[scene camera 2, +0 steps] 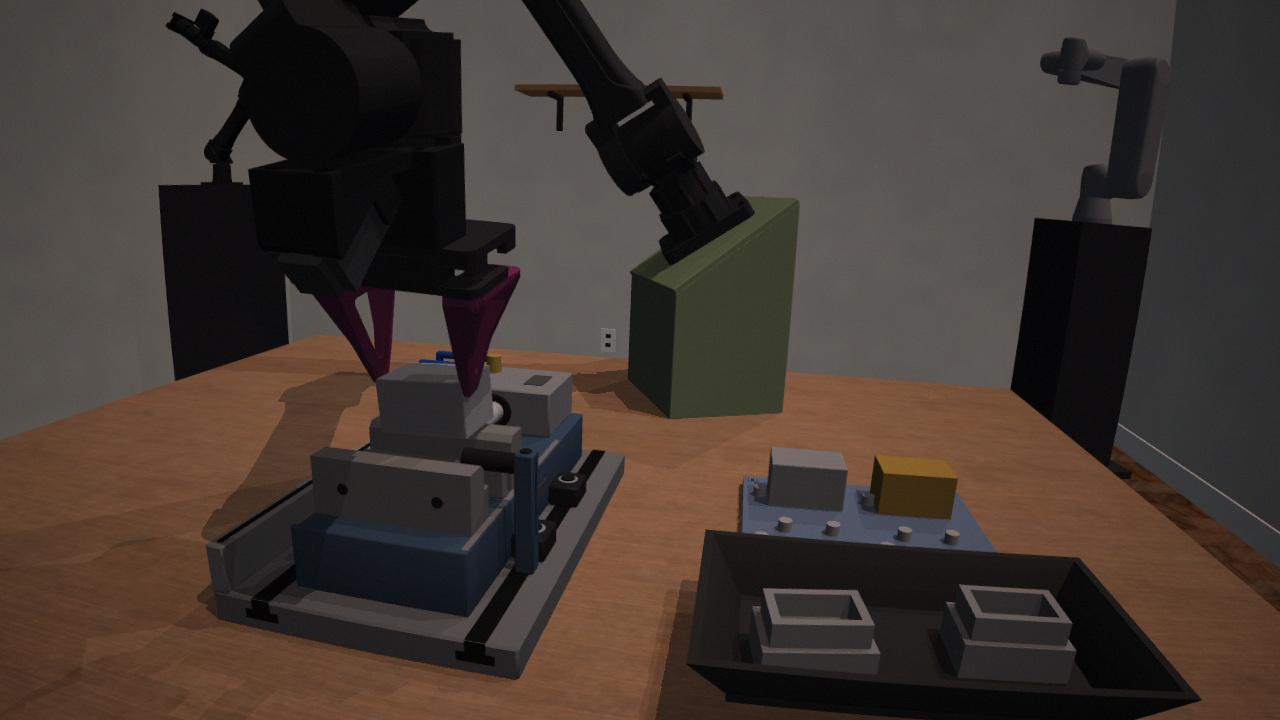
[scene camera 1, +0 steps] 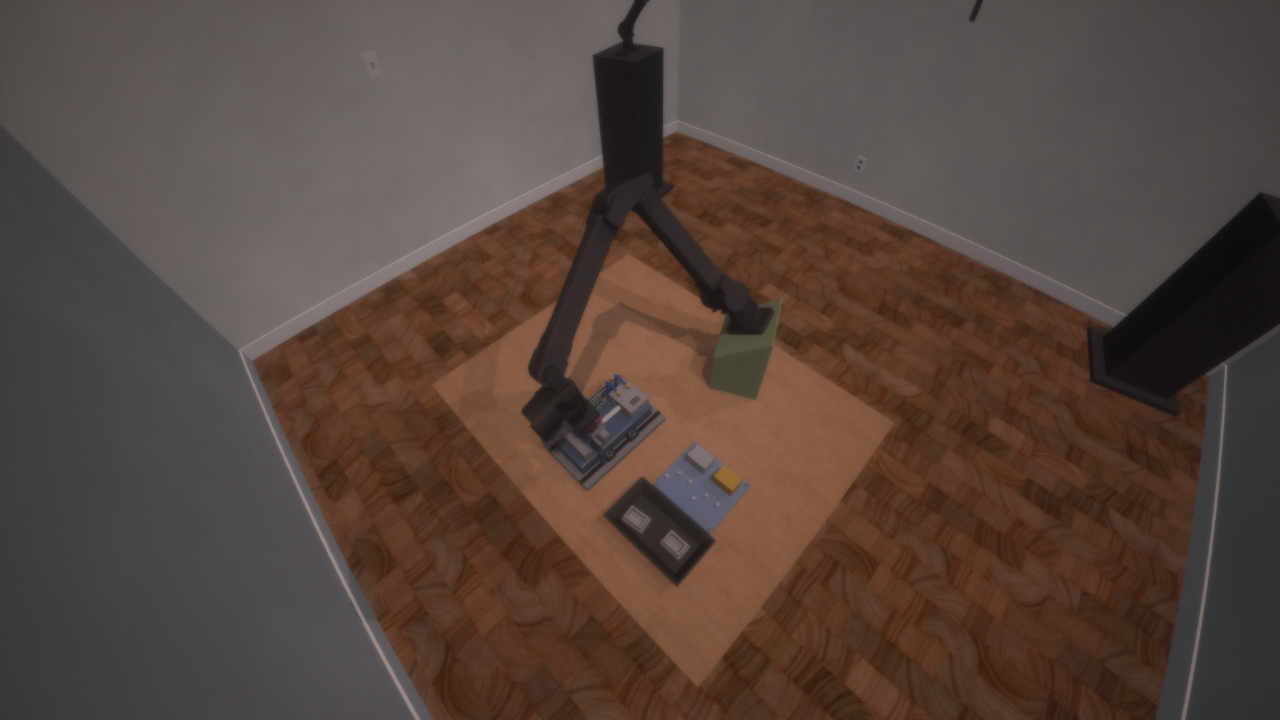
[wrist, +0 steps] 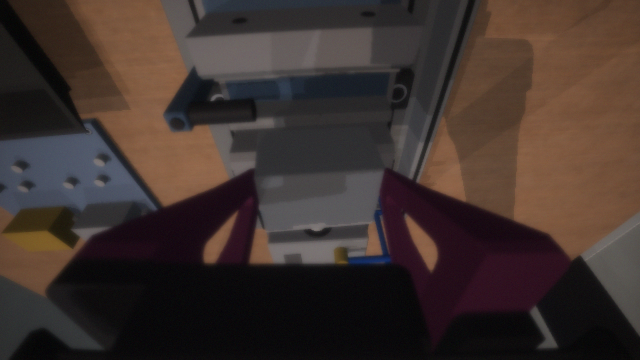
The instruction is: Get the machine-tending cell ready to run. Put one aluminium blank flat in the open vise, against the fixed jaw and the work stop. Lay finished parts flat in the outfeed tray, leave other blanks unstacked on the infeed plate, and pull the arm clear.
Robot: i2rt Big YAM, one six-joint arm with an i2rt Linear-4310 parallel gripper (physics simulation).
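Pixels of known places: gripper, fingertip midpoint: (scene camera 2: 425,385) (scene camera 1: 585,422) (wrist: 319,179); arm's base, origin of the base link: (scene camera 2: 708,232) (scene camera 1: 751,323).
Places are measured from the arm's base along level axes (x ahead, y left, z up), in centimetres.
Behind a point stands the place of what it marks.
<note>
My gripper (scene camera 2: 425,385) {x 46.1, y -24.0, z -7.8 cm} (wrist: 319,179) {x 46.1, y -24.0, z -7.8 cm} is shut on a grey aluminium blank (scene camera 2: 427,410) {x 47.1, y -23.7, z -9.1 cm} (wrist: 320,200) {x 45.3, y -23.8, z -7.2 cm}, held across its sides. The blank is over the vise's moving jaw (scene camera 2: 490,441) {x 46.1, y -20.0, z -11.4 cm}, behind the open jaw gap; contact underneath is unclear. The fixed jaw (scene camera 2: 393,492) (wrist: 305,52) has two dark holes. The work stop (scene camera 2: 526,510) {x 50.0, y -17.3, z -14.2 cm} (wrist: 222,112) {x 49.2, y -19.8, z -11.0 cm} is a blue post with a black rod. Another grey blank (scene camera 1: 699,458) {x 36.1, y 4.1, z -16.1 cm} (scene camera 2: 807,483) {x 37.4, y 3.7, z -17.5 cm} (wrist: 105,220) {x 37.2, y 3.0, z -17.1 cm} sits on the blue infeed plate (scene camera 1: 684,497) {x 46.1, y 5.4, z -19.7 cm} (wrist: 50,157) {x 45.1, y 3.8, z -19.7 cm}. Two hollow finished parts (scene camera 1: 636,517) {x 57.5, y -1.8, z -17.2 cm} (scene camera 2: 1006,635) {x 59.7, y 8.2, z -16.8 cm} lie apart in the black outfeed tray (scene camera 1: 655,531) {x 57.5, y 3.6, z -19.3 cm} (scene camera 2: 895,691) {x 63.1, y 0.7, z -17.2 cm}.
A yellow block (scene camera 1: 727,479) {x 37.6, y 12.9, z -16.2 cm} (scene camera 2: 913,490) {x 39.1, y 12.0, z -17.4 cm} (wrist: 42,232) {x 38.5, y 10.3, z -16.1 cm} sits beside the grey blank on the pinned plate. The arm stands on a green wedge (scene camera 1: 738,362) {x 10.4, y 1.7, z -5.2 cm} (scene camera 2: 725,331) {x 10.5, y 1.1, z -10.5 cm} behind. A grey housing (scene camera 2: 537,402) {x 36.0, y -17.8, z -11.7 cm} and blue tubing (wrist: 370,260) {x 32.7, y -25.4, z -9.6 cm} are behind the moving jaw.
</note>
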